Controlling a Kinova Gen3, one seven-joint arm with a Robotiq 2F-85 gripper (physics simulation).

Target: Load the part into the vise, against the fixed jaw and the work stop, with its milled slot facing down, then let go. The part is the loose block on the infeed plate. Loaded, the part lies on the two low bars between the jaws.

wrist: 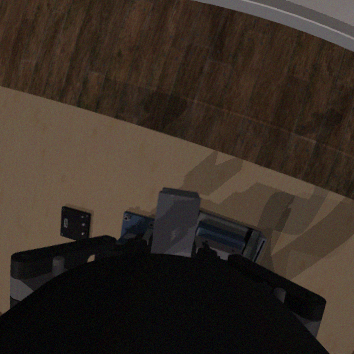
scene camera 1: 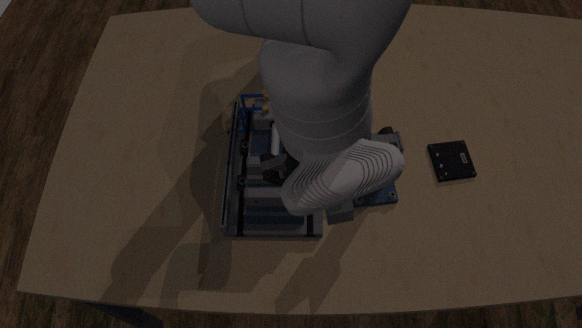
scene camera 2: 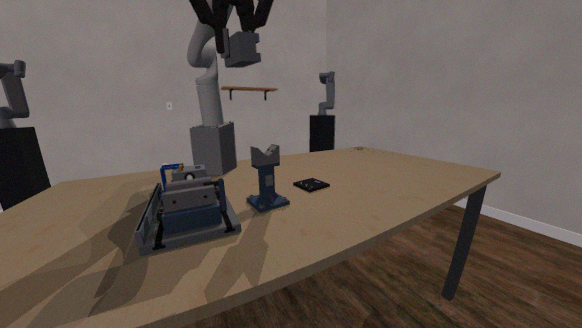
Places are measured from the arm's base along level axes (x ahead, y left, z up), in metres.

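Pixels of known places: gripper, fingertip midpoint: [wrist: 171,243] [scene camera 2: 237,58]; arm's base, origin of the base link: [scene camera 2: 213,124].
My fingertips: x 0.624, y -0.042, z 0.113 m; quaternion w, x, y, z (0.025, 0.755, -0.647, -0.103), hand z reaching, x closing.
For each thing: its top centre in the pictures, then the offset to it from my fingertips.
- grey block, middle of its top: [wrist: 168,239] [scene camera 1: 336,184] [scene camera 2: 240,35] dz +0.027, dx +0.016, dy +0.002 m
- vise, middle of its top: [scene camera 1: 271,143] [wrist: 203,293] [scene camera 2: 186,175] dz -0.225, dx -0.208, dy -0.092 m
- blue post, middle of its top: [scene camera 2: 220,179] dz -0.227, dx -0.136, dy -0.020 m
- black plate, middle of its top: [scene camera 1: 452,159] [wrist: 73,225] [scene camera 2: 311,183] dz -0.316, dx -0.216, dy +0.290 m
My gripper [scene camera 2: 240,40] [wrist: 171,243] is shut on the part, a grey block [scene camera 1: 340,213] [scene camera 2: 242,50] [wrist: 176,220], high above the table. In scene camera 2 the slot shows as a notch in the block's right side, facing sideways. The arm hides most of the gripper in scene camera 1. The vise [scene camera 1: 272,196] [scene camera 2: 190,199] [wrist: 220,235] stands lower, to the left of the block in scene camera 1. Its front jaw is a grey bar with two holes. A blue post [scene camera 2: 222,194], possibly the work stop, stands at its right end. The two low bars cannot be made out.
A blue stand [scene camera 1: 380,196] [scene camera 2: 267,182] [wrist: 134,221] with a grey V-shaped top stands right of the vise. A black plate [scene camera 1: 451,161] [scene camera 2: 311,184] [wrist: 76,223] lies farther right. Blue pipes [scene camera 1: 243,112] [scene camera 2: 163,175] rise at the vise's back left.
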